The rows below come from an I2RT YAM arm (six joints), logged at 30 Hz.
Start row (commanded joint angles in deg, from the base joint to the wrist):
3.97 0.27 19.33 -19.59 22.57 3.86
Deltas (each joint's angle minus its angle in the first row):
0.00 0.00 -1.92 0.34 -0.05 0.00
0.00 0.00 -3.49 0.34 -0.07 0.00
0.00 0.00 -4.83 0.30 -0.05 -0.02
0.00 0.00 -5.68 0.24 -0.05 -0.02
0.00 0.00 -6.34 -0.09 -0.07 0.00
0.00 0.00 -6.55 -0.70 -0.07 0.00
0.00 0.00 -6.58 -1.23 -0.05 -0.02
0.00 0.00 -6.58 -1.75 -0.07 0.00
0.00 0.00 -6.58 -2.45 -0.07 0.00
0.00 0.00 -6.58 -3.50 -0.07 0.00
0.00 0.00 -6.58 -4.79 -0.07 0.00
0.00 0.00 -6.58 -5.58 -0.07 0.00
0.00 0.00 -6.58 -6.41 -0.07 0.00
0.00 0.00 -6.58 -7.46 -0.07 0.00
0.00 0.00 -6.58 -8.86 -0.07 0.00
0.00 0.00 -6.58 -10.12 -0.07 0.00
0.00 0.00 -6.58 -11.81 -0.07 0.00
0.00 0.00 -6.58 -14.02 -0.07 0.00
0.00 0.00 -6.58 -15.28 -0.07 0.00
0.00 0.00 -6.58 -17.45 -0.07 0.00
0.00 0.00 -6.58 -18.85 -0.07 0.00
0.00 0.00 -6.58 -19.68 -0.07 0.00
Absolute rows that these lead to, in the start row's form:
3.97 0.27 17.41 -19.25 22.52 3.86
3.97 0.27 15.84 -19.25 22.50 3.86
3.97 0.27 14.50 -19.29 22.52 3.84
3.97 0.27 13.65 -19.35 22.52 3.84
3.97 0.27 12.99 -19.68 22.50 3.86
3.97 0.27 12.78 -20.29 22.50 3.86
3.97 0.27 12.75 -20.82 22.52 3.84
3.97 0.27 12.75 -21.34 22.50 3.86
3.97 0.27 12.75 -22.04 22.50 3.86
3.97 0.27 12.75 -23.09 22.50 3.86
3.97 0.27 12.75 -24.38 22.50 3.86
3.97 0.27 12.75 -25.17 22.50 3.86
3.97 0.27 12.75 -26.00 22.50 3.86
3.97 0.27 12.75 -27.05 22.50 3.86
3.97 0.27 12.75 -28.45 22.50 3.86
3.97 0.27 12.75 -29.71 22.50 3.86
3.97 0.27 12.75 -31.40 22.50 3.86
3.97 0.27 12.75 -33.61 22.50 3.86
3.97 0.27 12.75 -34.87 22.50 3.86
3.97 0.27 12.75 -37.04 22.50 3.86
3.97 0.27 12.75 -38.44 22.50 3.86
3.97 0.27 12.75 -39.27 22.50 3.86

